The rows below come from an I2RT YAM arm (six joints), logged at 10 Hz.
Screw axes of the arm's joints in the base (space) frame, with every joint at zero. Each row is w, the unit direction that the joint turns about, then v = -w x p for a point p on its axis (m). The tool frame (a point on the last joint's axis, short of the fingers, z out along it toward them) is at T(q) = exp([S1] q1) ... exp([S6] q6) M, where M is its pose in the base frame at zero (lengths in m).
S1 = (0, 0, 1, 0.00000, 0.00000, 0.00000)
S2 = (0, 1, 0, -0.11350, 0.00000, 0.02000)
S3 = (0, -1, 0, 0.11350, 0.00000, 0.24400)
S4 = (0, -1, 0, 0.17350, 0.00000, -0.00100)
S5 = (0, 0, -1, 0.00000, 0.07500, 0.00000)
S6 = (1, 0, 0, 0.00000, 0.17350, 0.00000)
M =
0 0 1 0.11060
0 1 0 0.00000
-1 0 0 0.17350
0 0 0 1
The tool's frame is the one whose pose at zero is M.
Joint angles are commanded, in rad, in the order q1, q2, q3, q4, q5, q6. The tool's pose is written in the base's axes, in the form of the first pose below.
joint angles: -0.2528, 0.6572, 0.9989, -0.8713, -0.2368, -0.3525
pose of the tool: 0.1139, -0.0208, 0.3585, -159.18, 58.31, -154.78
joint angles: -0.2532, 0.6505, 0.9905, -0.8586, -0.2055, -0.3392
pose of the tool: 0.1136, -0.0219, 0.3577, -158.25, 58.50, -155.94
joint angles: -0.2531, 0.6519, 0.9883, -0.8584, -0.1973, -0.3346
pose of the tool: 0.1141, -0.0223, 0.3569, -158.53, 58.30, -156.70
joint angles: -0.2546, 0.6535, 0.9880, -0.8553, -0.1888, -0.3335
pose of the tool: 0.1146, -0.0229, 0.3569, -158.18, 58.23, -156.94
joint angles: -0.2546, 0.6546, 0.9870, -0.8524, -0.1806, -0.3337
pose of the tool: 0.1150, -0.0233, 0.3567, -157.76, 58.12, -156.99
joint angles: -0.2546, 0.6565, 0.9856, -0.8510, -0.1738, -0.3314
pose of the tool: 0.1156, -0.0237, 0.3562, -157.78, 57.97, -157.42
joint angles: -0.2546, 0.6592, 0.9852, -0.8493, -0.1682, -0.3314
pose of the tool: 0.1164, -0.0241, 0.3560, -157.64, 57.81, -157.57
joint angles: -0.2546, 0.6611, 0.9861, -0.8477, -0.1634, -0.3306
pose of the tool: 0.1168, -0.0244, 0.3562, -157.46, 57.77, -157.68
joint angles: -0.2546, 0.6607, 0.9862, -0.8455, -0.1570, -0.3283
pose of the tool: 0.1168, -0.0246, 0.3565, -157.20, 57.84, -157.84
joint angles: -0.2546, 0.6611, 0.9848, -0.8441, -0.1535, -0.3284
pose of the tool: 0.1171, -0.0248, 0.3561, -157.07, 57.76, -157.90
